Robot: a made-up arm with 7 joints.
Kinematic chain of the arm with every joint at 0, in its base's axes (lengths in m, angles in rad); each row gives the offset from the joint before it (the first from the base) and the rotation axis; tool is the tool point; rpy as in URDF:
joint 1: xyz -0.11 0 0.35 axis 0.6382 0.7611 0.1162
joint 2: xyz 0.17 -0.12 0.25 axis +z
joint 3: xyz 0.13 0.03 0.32 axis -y
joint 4: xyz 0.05 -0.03 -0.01 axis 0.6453 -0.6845 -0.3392
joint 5: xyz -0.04 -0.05 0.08 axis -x
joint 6: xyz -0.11 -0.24 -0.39 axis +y
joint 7: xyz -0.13 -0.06 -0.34 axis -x
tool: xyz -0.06 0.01 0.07 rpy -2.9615 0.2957 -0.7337
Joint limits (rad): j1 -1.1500..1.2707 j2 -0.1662..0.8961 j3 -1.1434..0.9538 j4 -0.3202..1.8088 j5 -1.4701..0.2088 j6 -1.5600..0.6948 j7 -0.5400..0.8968
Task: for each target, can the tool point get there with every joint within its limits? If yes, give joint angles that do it. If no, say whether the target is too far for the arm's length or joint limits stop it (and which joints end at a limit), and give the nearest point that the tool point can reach.
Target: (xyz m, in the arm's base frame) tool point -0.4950 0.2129 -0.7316
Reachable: no: joint limits stop it (at a limit: joint 1, joint 2, joint 5, joint 7) | nearest point -0.0575 0.0116 -0.2942 | short by 0.651 m
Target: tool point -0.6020 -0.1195 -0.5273
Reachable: no: joint limits stop it (at a limit: joint 1, joint 2, joint 5, joint 7) | nearest point -0.1699 -0.1690 -0.2191 | short by 0.533 m
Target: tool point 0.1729 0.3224 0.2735
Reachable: yes | joints 0.8972 -0.0055 0.1683 0.7104 -0.5528 0.4097 0.6149
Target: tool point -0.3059 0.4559 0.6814
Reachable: yes | joints -0.2212 -0.0532 -0.7471 -0.0621 -1.2277 -0.2515 0.3095
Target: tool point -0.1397 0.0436 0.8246
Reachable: yes | joints 0.6389 0.0287 -0.6526 0.2798 -0.9972 0.5100 -0.0641
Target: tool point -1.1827 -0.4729 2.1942
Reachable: no: too far | nearest point -0.6218 -0.1708 1.3684 | short by 1.043 m
